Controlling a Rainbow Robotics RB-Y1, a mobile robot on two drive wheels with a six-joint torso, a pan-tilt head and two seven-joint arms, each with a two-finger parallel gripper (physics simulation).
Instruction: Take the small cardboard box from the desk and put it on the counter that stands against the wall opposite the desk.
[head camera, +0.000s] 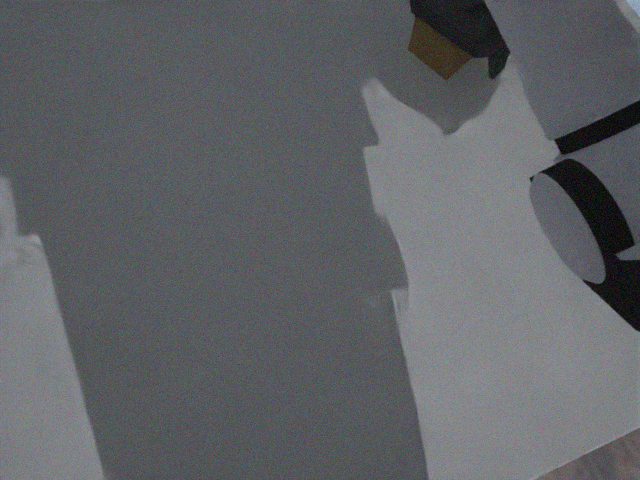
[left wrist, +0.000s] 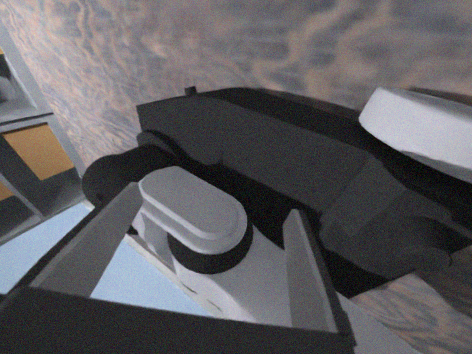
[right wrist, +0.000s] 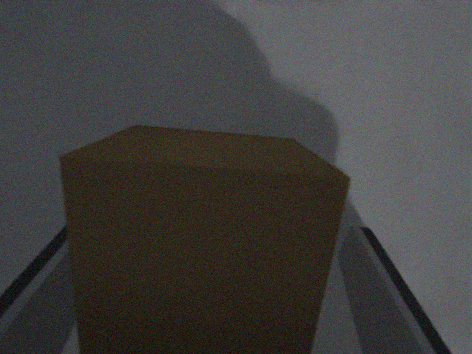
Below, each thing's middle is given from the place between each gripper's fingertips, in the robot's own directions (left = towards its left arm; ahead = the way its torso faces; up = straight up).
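The small brown cardboard box (head camera: 444, 57) has my right gripper 1 cm to the right of it and 2 cm below it. Counted from my left hand, the box is 40 cm above, 56 cm to the right and 85 cm ahead. So, going by its middle, the box is nearer to my right gripper than to my left hand.
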